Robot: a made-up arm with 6 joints. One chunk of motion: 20 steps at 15 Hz.
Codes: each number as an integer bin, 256 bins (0 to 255) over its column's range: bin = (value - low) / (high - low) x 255, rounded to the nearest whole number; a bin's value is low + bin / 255 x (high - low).
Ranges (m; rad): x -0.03..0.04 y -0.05..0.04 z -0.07..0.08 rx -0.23..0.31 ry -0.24..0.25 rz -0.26..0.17
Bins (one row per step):
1: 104 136 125 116 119 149
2: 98 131 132 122 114 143
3: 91 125 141 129 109 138
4: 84 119 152 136 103 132
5: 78 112 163 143 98 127
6: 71 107 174 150 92 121
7: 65 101 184 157 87 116
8: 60 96 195 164 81 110
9: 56 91 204 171 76 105
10: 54 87 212 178 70 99
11: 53 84 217 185 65 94
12: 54 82 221 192 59 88
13: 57 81 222 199 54 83
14: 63 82 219 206 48 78
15: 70 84 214 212 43 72
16: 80 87 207 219 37 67
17: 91 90 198 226 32 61
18: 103 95 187 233 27 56
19: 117 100 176 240 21 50
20: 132 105 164 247 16 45
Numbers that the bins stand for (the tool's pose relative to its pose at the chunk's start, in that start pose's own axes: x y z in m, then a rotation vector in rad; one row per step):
1: -0.0015 -0.0020 0.0035 0.0156 -0.0113 -0.0087
2: -0.0031 -0.0038 0.0076 0.0284 -0.0209 -0.0189
3: -0.0050 -0.0059 0.0129 0.0432 -0.0305 -0.0273
4: -0.0069 -0.0080 0.0194 0.0580 -0.0421 -0.0374
5: -0.0086 -0.0105 0.0259 0.0728 -0.0517 -0.0458
6: -0.0105 -0.0122 0.0324 0.0876 -0.0632 -0.0560
7: -0.0122 -0.0144 0.0382 0.1025 -0.0728 -0.0644
8: -0.0135 -0.0161 0.0447 0.1173 -0.0844 -0.0745
9: -0.0146 -0.0179 0.0500 0.1321 -0.0940 -0.0829
10: -0.0152 -0.0193 0.0547 0.1469 -0.1055 -0.0931
11: -0.0155 -0.0204 0.0576 0.1618 -0.1151 -0.1015
12: -0.0152 -0.0211 0.0600 0.1766 -0.1266 -0.1116
13: -0.0144 -0.0214 0.0606 0.1914 -0.1362 -0.1200
14: -0.0127 -0.0211 0.0588 0.2062 -0.1478 -0.1285
15: -0.0108 -0.0204 0.0559 0.2189 -0.1574 -0.1386
16: -0.0080 -0.0193 0.0518 0.2338 -0.1689 -0.1470
17: -0.0050 -0.0182 0.0465 0.2486 -0.1785 -0.1571
18: -0.0017 -0.0165 0.0400 0.2634 -0.1881 -0.1656
19: 0.0021 -0.0147 0.0335 0.2782 -0.1996 -0.1757
20: 0.0062 -0.0129 0.0265 0.2931 -0.2093 -0.1841

